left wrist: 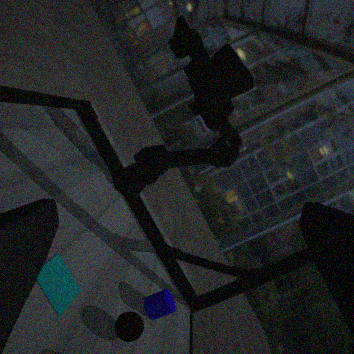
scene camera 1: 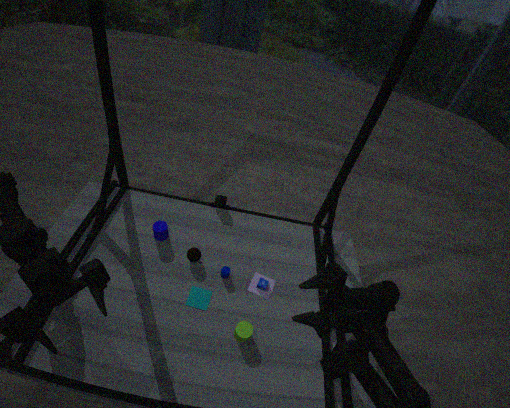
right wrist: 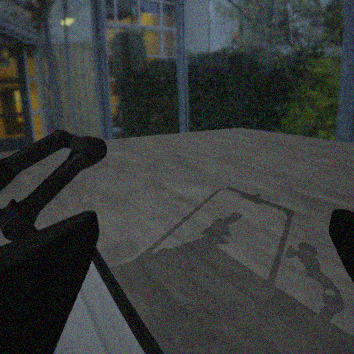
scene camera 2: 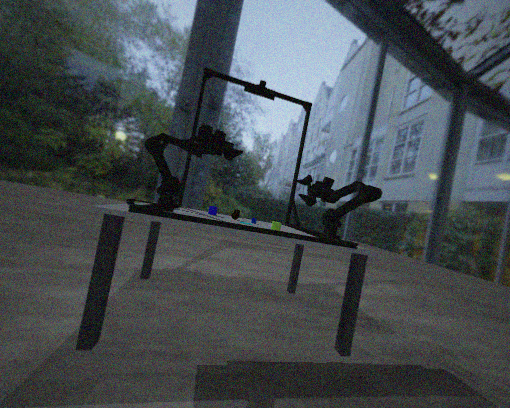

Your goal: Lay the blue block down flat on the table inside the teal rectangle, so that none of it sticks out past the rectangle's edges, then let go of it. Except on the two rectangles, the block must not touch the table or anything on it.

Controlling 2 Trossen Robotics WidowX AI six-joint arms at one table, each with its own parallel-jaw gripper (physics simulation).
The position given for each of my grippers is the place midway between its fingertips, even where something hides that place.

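You'd see my left gripper point(scene camera 1: 295, 303) open and holding nothing, and the left wrist view shows my left gripper point(left wrist: 181, 212) as well. My right gripper point(scene camera 1: 81, 333) is open too, with nothing in its grasp, and I can also see my right gripper point(left wrist: 189, 30) point(right wrist: 214, 222). On the table rests a dark brown ball point(left wrist: 128, 325), though in the right wrist view the ball is out of frame. There's a teal rectangle point(left wrist: 56, 281) as well.
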